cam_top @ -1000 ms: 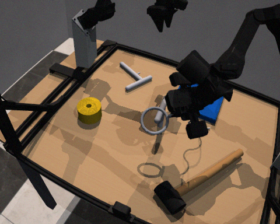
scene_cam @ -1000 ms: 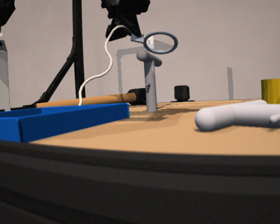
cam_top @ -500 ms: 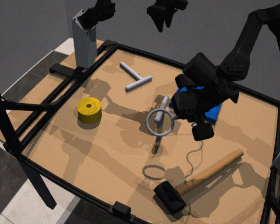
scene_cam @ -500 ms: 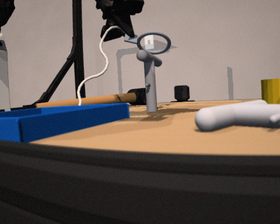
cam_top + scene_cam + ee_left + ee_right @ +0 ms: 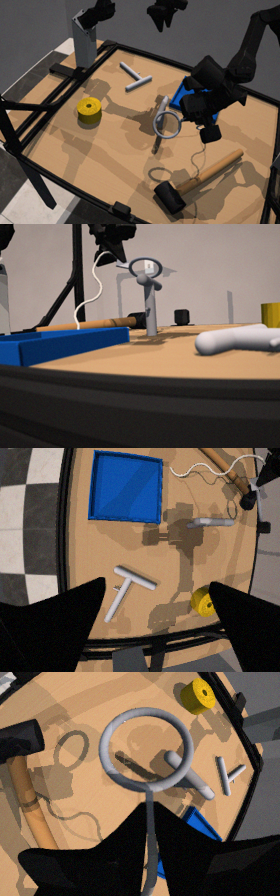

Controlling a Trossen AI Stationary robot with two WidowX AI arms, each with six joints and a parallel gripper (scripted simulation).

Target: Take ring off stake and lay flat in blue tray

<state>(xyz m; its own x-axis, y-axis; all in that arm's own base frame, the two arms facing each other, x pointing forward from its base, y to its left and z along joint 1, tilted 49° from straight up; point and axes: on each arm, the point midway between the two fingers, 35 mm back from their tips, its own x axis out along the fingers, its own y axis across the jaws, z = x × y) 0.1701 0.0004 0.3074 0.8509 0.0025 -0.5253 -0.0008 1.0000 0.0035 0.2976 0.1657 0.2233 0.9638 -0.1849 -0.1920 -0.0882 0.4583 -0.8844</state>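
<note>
Right now the blue tray is 28 cm ahead of my right hand, 7 cm to the left of it and 19 cm below it. From my right hand the other things lie so: yellow cylinder (5 cm behind, 36 cm to the left, 18 cm below); then grey t-shaped piece (23 cm ahead, 35 cm to the left, 19 cm below).
</note>
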